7 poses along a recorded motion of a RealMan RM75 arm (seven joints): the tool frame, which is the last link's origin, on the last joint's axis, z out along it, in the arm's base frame.
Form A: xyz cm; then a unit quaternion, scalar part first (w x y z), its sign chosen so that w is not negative.
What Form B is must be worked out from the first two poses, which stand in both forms.
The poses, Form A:
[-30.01 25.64 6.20 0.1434 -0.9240 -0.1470 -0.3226]
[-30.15 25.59 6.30 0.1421 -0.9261 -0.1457 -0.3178]
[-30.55 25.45 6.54 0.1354 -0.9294 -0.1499 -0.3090]
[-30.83 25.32 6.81 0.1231 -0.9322 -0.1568 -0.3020]
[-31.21 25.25 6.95 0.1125 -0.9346 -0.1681 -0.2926]
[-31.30 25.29 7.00 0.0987 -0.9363 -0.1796 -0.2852]
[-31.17 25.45 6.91 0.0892 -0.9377 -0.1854 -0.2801]
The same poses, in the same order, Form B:
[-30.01 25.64 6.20 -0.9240 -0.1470 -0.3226 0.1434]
[-30.15 25.59 6.30 -0.9261 -0.1457 -0.3178 0.1421]
[-30.55 25.45 6.54 -0.9294 -0.1499 -0.3090 0.1354]
[-30.83 25.32 6.81 -0.9322 -0.1568 -0.3020 0.1231]
[-31.21 25.25 6.95 -0.9346 -0.1681 -0.2926 0.1125]
[-31.30 25.29 7.00 -0.9363 -0.1796 -0.2852 0.0987]
[-31.17 25.45 6.91 -0.9377 -0.1854 -0.2801 0.0892]

